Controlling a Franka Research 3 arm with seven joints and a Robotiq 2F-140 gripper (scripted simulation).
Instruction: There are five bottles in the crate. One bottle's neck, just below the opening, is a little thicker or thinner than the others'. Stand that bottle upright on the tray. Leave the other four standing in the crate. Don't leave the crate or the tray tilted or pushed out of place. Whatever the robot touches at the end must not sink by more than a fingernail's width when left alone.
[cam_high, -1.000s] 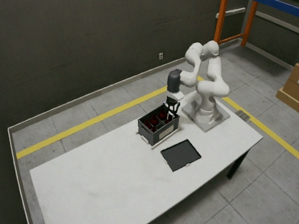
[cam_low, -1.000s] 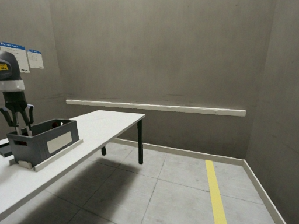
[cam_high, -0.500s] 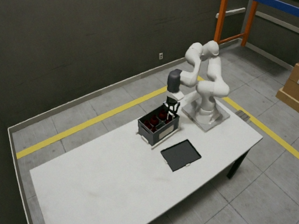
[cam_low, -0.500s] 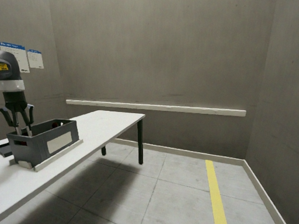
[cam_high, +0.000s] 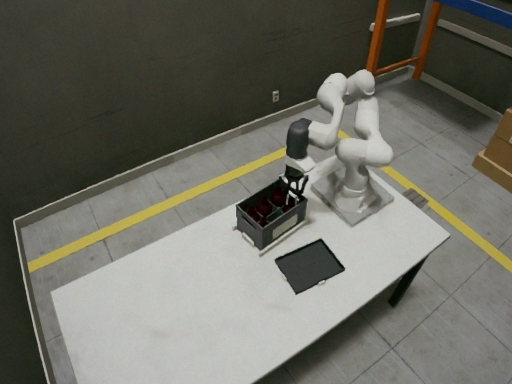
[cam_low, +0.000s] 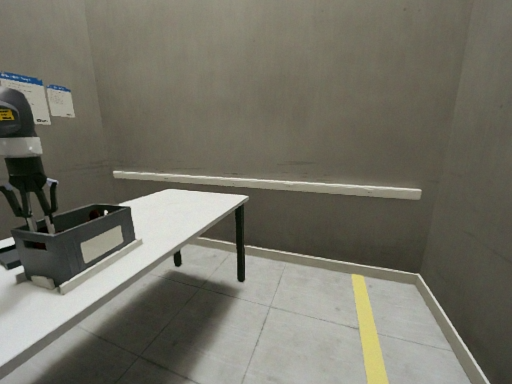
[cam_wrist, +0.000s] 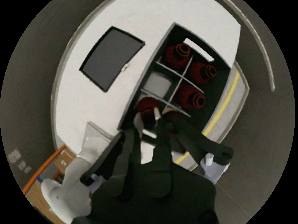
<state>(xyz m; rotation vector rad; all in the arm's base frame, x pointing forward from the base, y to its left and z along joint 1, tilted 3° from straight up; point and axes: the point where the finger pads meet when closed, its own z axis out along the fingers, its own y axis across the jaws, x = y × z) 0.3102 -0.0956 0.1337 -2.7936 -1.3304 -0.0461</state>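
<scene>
Right now the dark grey crate is 90 mm below my hand, 90 mm ahead of it and 30 mm to the right of it. From my hand the other things lie so: flat black tray (250 mm to the left, 160 mm below, 90 mm ahead).
</scene>
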